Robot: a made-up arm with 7 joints.
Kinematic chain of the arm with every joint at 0, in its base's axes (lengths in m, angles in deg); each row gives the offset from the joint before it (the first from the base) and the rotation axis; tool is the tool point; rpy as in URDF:
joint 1: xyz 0 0 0.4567 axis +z
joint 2: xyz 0 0 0 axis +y
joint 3: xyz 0 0 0.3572 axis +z
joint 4: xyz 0.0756 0 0 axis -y
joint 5: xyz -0.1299 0 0.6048 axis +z
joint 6: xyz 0 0 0 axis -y
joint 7: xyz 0.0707 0 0 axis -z
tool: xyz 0 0 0 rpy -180 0 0
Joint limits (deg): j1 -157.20..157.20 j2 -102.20..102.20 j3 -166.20..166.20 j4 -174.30..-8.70 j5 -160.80..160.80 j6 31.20..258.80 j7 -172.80..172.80
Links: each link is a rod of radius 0.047 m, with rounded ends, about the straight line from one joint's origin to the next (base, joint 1, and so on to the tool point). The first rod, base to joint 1, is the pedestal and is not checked.
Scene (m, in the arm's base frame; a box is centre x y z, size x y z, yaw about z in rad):
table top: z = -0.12
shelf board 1: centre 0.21 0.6 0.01 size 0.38 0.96 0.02 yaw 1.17
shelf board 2: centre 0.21 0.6 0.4 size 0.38 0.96 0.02 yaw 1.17
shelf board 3: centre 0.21 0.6 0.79 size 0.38 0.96 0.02 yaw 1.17
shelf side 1: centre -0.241 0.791 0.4 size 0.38 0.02 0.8 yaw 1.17
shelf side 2: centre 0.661 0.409 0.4 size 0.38 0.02 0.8 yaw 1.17
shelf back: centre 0.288 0.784 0.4 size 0.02 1 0.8 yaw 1.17
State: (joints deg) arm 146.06 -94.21 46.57 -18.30 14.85 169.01 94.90
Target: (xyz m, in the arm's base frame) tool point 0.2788 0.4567 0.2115
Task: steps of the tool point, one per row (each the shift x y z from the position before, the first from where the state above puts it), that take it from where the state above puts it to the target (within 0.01 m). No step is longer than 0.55 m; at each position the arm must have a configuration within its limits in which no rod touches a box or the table.
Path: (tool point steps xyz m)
1: -0.4172 -0.3147 0.1340
2: -0.5461 -0.0307 0.0472
3: -0.4596 0.2734 -0.0419
4: -0.1994 0.4516 -0.1081
5: 0.1052 0.4270 -0.1340
6: 0.3128 0.2321 -0.1133
7: 0.3459 -0.0189 -0.0533
8: 0.2263 -0.1989 0.0285
9: 0.0239 0.0617 -0.0138
10: 0.0268 0.0613 -0.0037
11: 0.0267 0.0591 0.0053
12: 0.0236 0.0564 0.0122

